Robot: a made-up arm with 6 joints.
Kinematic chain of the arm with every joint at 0, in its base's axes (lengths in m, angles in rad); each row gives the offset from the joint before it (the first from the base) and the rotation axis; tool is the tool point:
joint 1: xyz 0 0 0.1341 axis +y
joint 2: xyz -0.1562 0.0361 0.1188 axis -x
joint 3: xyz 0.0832 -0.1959 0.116 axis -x
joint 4: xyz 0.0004 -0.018 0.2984 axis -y
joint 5: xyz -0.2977 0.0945 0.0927 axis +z
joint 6: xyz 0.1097 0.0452 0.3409 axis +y
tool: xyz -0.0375 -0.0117 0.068
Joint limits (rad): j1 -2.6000..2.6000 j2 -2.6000..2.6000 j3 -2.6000..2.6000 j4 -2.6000..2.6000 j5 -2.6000..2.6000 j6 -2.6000..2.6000
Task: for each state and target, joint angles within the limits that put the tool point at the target. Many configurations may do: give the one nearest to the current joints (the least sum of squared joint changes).
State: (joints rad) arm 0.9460 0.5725 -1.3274 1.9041 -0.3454 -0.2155
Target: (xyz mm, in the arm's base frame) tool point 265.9 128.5 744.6
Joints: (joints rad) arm 1.3561 1.0518 -1.3203 1.6684 -0.2072 -0.2102
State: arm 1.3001 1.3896 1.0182 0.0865 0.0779 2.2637
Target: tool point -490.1 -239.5 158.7
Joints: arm 1.0832 2.3600 1.2045 0.0326 0.5980 1.8049
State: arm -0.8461 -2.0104 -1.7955 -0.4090 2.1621 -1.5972
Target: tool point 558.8 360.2 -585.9
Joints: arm -0.8650 -2.1674 -1.4518 -0.4651 2.1492 -1.0849
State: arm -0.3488 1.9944 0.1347 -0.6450 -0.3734 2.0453
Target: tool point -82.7 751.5 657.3
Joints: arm -0.5321 1.4041 -0.1303 -0.9025 -0.4194 2.1320
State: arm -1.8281 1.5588 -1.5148 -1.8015 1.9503 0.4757
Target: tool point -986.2 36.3 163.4
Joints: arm -2.1111 1.2907 -1.7357 -1.9185 1.9392 0.4102
